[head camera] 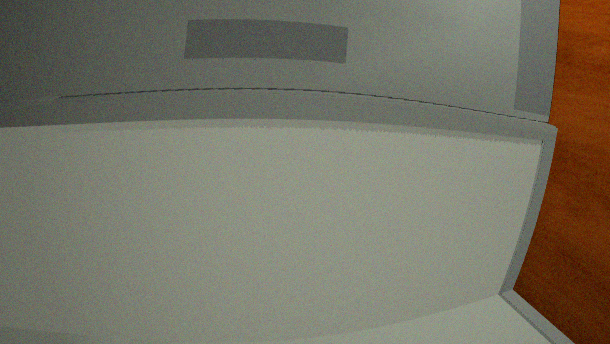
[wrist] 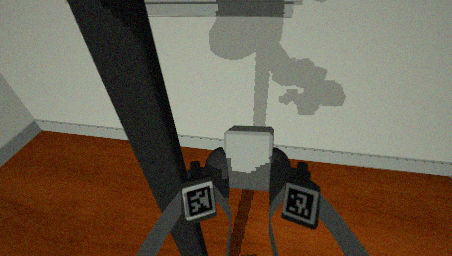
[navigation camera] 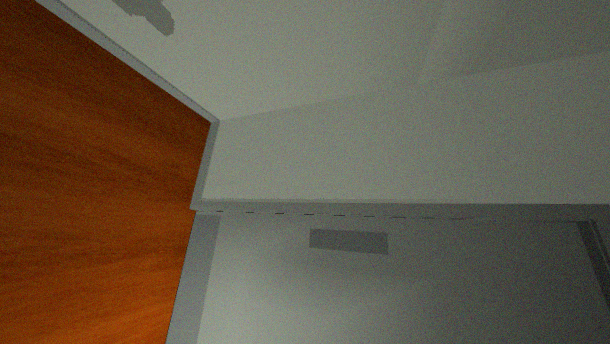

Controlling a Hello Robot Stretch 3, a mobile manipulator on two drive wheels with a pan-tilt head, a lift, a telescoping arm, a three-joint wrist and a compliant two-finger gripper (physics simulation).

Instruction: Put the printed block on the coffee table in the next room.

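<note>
The printed block (wrist: 249, 149), a pale grey box shape with plain faces in this view, is pinched between the dark round fingertips at the middle of the wrist view. My gripper (wrist: 246, 165) is shut on it and holds it above the wooden floor, in front of a pale wall. The block's two sides are partly hidden by the fingertips, and its lower part is in shade. The coffee table does not show in the head, navigation or wrist view.
Orange-brown wooden floor (head camera: 582, 200) (navigation camera: 100, 175) (wrist: 100, 175) borders pale walls (head camera: 275, 215) (navigation camera: 350, 150) (wrist: 390, 75). A flat grey door-like panel (head camera: 425, 65) (navigation camera: 280, 295) adjoins the wall. A wall corner stands at the wrist view's left. A dark bar (wrist: 132, 90) crosses that view. Shadows fall on the wall.
</note>
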